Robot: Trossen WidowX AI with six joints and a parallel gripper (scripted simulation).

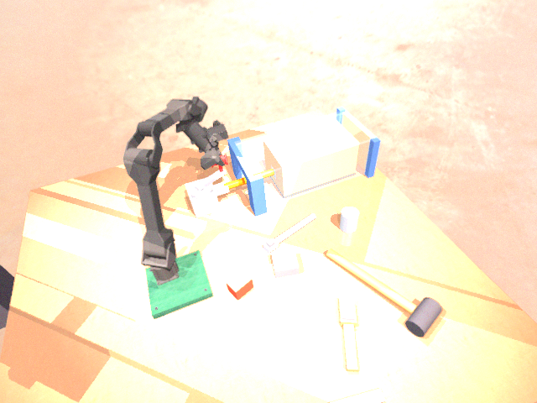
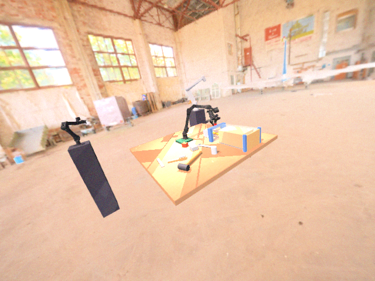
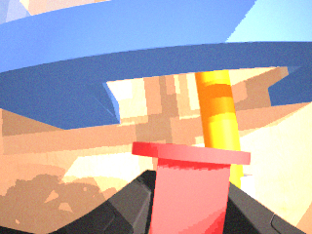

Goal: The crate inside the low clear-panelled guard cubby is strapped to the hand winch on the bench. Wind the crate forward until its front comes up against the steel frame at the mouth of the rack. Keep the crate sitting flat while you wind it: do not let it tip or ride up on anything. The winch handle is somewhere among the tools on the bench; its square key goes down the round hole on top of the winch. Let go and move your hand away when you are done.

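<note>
Now: the white crank handle 5 cm behind my gripper tip, 3 cm below it and 1 cm to the right of it. Also, from my gripper tip: blue steel frame: 5 cm ahead, 4 cm to the right, 3 cm below; then hand winch: 12 cm behind, 10 cm below, 4 cm to the right; then red grip: 1 cm behind.
</note>
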